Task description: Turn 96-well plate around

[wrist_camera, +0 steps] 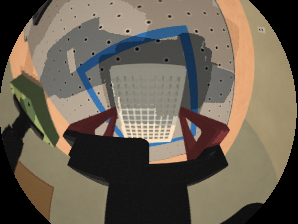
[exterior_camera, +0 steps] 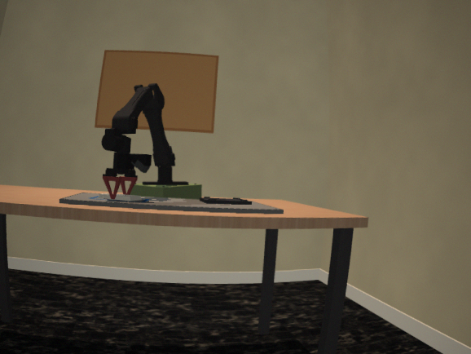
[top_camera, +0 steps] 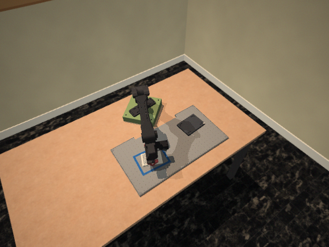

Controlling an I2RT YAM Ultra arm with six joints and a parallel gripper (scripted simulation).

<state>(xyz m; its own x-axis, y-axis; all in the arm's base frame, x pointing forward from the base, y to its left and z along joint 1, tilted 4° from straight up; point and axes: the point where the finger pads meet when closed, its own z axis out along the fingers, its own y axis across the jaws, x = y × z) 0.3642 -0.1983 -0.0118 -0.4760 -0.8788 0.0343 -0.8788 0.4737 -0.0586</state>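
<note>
Right now the white 96-well plate is right at my hand. The rest, counted from my hand: black plate nest N1: 4 cm behind, 38 cm to the left.
</note>
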